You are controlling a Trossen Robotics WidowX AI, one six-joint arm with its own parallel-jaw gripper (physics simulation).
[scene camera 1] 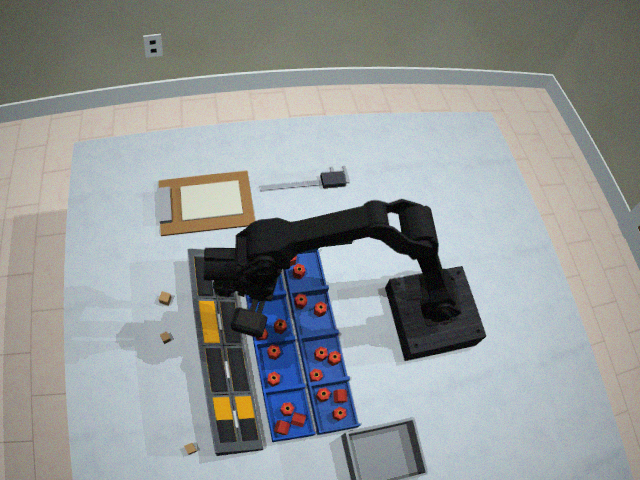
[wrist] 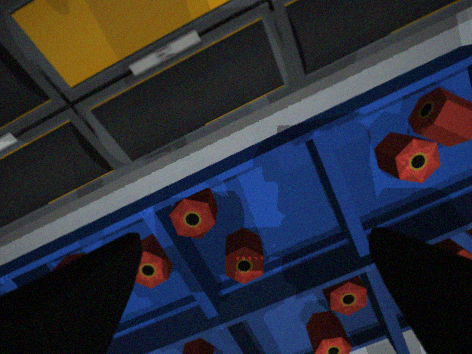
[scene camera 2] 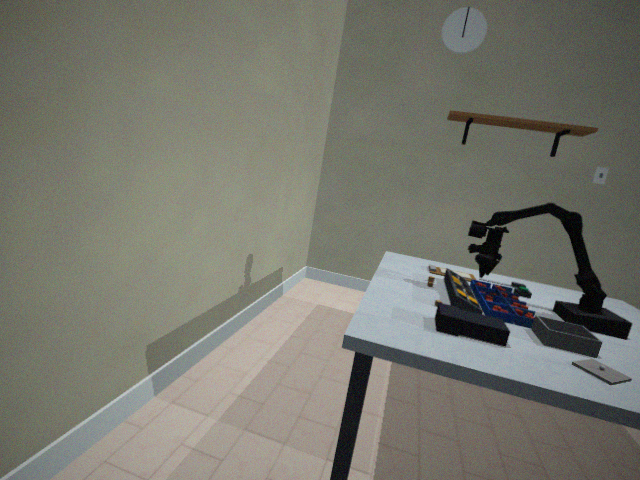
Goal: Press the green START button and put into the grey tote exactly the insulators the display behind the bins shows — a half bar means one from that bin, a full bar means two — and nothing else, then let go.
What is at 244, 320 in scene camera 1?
My gripper.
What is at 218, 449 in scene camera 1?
A display panel.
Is my gripper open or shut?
Open.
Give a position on a dark block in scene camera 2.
At 451, 320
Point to a tan tray with cream pad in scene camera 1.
220, 201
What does my gripper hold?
Nothing.
